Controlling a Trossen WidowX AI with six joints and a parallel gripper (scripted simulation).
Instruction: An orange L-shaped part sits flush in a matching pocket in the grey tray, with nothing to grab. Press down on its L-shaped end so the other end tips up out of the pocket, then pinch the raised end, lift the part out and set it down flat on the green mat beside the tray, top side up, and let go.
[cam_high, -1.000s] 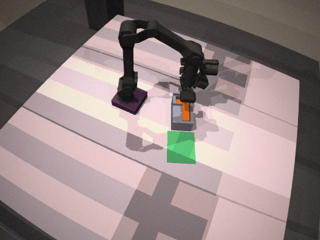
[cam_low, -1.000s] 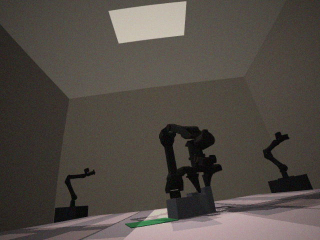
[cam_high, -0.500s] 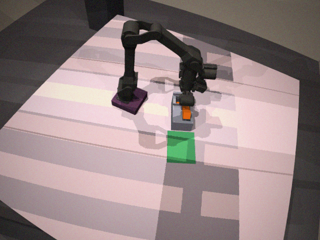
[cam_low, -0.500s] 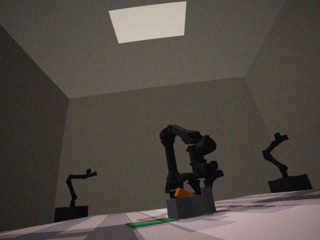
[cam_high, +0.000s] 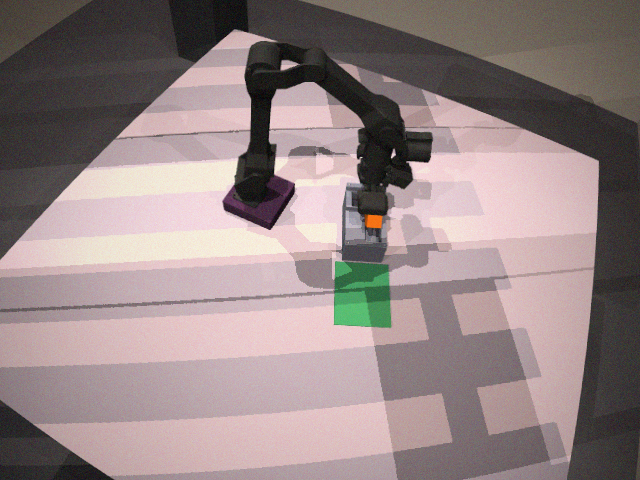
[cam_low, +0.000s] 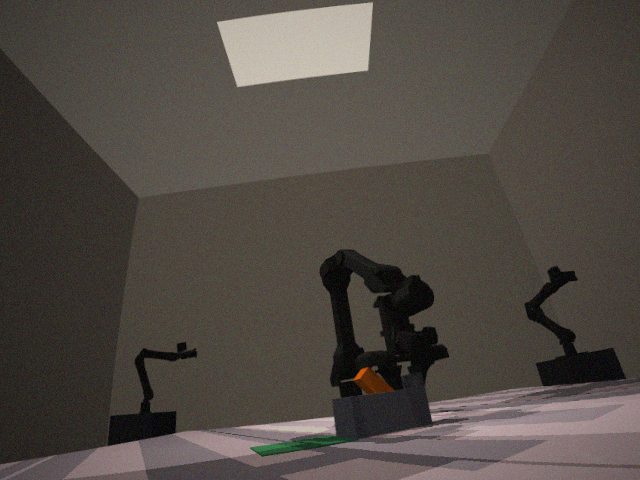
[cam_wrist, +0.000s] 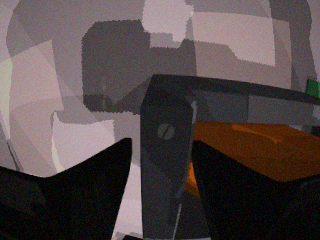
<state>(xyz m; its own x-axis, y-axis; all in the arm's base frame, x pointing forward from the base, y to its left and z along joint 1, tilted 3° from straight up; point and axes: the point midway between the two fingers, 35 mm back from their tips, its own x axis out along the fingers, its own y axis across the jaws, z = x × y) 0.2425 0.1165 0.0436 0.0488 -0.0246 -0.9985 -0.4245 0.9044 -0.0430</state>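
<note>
The orange L-shaped part lies 5 cm to the right of my gripper tip, 1 cm ahead of it and 1 cm above it.
</note>
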